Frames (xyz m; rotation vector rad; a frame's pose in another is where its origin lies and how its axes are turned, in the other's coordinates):
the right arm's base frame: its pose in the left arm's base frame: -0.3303 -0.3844 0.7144 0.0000 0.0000 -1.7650
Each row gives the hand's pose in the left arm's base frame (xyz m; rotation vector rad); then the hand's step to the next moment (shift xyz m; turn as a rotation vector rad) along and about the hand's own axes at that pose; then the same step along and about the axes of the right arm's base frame.
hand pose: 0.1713 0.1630 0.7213 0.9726 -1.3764 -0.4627
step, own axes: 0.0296 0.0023 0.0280 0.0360 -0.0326 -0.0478
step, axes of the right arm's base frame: 0.0338 -0.0153 0.0170 0.0193 0.0654 0.0003
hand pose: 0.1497 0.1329 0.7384 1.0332 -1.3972 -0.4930
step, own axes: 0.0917 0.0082 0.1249 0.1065 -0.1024 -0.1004
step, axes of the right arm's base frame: 0.1254 -0.0820 0.0403 0.0790 0.1599 -0.0098
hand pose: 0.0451 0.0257 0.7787 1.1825 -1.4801 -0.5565
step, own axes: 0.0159 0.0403 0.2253 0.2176 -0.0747 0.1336
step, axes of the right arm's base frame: 0.0978 -0.2063 -0.0223 0.2651 -0.0222 -0.0020
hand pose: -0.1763 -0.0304 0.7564 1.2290 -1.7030 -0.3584
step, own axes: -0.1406 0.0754 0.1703 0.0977 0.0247 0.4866
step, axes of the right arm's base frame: -0.0681 -0.1970 -0.1050 0.2863 -0.3696 -0.1685
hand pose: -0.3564 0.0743 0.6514 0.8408 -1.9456 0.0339
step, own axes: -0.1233 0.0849 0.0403 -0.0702 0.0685 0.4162
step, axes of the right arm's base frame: -0.1058 -0.0662 -0.0919 0.1248 -0.3229 -0.2510
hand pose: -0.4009 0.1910 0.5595 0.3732 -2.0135 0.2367
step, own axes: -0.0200 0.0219 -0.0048 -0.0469 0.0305 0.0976
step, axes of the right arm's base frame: -0.0256 -0.0004 -0.0158 0.0098 -0.0717 -0.0861
